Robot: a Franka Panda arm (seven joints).
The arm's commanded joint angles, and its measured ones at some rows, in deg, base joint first. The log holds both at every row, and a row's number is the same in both.
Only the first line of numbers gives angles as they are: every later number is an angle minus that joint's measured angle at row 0.
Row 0, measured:
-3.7 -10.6 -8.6 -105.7 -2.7 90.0 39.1
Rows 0 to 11, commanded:
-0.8 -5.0 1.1 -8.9 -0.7 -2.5 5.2
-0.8 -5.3 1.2 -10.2 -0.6 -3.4 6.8
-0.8 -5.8 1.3 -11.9 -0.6 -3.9 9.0
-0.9 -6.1 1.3 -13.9 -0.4 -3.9 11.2
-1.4 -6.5 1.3 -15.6 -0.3 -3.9 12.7
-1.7 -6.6 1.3 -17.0 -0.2 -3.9 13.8
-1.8 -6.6 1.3 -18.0 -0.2 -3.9 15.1
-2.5 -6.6 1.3 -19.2 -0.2 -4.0 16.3
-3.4 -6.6 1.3 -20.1 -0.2 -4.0 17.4
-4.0 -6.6 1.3 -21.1 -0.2 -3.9 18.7
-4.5 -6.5 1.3 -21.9 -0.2 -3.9 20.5
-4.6 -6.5 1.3 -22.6 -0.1 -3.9 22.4
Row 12, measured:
-2.7 -5.2 0.4 -19.7 0.0 -3.5 17.3
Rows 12 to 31, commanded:
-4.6 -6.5 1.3 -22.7 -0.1 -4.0 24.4
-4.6 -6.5 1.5 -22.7 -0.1 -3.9 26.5
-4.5 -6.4 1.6 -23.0 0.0 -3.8 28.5
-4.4 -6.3 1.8 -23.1 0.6 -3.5 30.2
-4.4 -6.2 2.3 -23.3 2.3 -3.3 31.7
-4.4 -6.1 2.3 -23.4 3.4 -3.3 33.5
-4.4 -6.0 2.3 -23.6 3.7 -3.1 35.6
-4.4 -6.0 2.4 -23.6 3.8 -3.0 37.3
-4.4 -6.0 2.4 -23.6 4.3 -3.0 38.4
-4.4 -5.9 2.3 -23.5 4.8 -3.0 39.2
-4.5 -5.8 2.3 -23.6 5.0 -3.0 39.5
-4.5 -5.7 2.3 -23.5 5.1 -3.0 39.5
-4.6 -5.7 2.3 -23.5 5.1 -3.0 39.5
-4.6 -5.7 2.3 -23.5 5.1 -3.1 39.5
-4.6 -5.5 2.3 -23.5 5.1 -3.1 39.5
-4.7 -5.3 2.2 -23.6 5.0 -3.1 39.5
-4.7 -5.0 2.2 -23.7 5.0 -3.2 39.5
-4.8 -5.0 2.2 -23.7 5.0 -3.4 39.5
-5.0 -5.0 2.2 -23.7 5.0 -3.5 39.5
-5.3 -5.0 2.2 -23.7 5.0 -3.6 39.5
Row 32, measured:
-4.2 -4.9 1.7 -23.3 4.2 -3.4 38.4
